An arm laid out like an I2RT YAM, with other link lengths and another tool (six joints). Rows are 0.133 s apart.
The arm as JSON. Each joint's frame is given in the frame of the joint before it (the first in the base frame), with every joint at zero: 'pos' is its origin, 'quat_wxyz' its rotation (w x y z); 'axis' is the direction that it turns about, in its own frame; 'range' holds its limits. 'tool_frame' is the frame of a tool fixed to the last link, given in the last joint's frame.
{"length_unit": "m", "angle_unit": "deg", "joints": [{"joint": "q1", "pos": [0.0, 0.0, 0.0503], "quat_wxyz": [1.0, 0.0, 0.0, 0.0], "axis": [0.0, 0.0, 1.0], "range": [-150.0, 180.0]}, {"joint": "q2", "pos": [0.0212, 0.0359, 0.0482], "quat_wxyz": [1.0, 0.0, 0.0, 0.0], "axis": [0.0, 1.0, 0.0], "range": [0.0, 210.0]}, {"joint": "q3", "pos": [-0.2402, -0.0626, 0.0], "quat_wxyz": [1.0, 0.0, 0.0, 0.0], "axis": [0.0, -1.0, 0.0], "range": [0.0, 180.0]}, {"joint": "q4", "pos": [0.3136, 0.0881, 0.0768], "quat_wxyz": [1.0, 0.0, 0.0, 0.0], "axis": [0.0, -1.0, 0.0], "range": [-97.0, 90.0]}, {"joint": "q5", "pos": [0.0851, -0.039, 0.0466], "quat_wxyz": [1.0, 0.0, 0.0, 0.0], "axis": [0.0, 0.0, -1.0], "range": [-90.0, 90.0]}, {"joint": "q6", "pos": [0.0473, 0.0, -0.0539], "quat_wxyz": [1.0, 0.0, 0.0, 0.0], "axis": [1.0, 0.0, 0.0], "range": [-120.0, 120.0]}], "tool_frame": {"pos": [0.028, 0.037, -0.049], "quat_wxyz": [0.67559, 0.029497, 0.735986, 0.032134]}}
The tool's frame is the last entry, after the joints.
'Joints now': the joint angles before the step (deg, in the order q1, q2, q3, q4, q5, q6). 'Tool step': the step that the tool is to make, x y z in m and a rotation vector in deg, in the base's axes. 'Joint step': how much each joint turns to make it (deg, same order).
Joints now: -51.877 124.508 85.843 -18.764 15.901 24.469
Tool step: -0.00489 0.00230 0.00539 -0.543 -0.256 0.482
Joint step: -0.285 -1.924 -1.880 0.744 -0.306 -0.743
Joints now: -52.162 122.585 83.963 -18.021 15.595 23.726
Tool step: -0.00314 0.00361 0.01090 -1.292 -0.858 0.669
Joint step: -0.044 -2.886 -2.338 1.180 -0.306 -0.678
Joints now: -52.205 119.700 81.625 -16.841 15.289 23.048
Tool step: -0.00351 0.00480 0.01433 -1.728 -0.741 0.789
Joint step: 0.066 -3.563 -2.558 1.050 -0.043 -0.895
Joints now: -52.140 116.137 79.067 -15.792 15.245 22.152
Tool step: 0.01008 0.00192 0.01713 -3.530 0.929 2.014
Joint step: 1.530 -1.464 0.942 0.415 1.989 -2.295
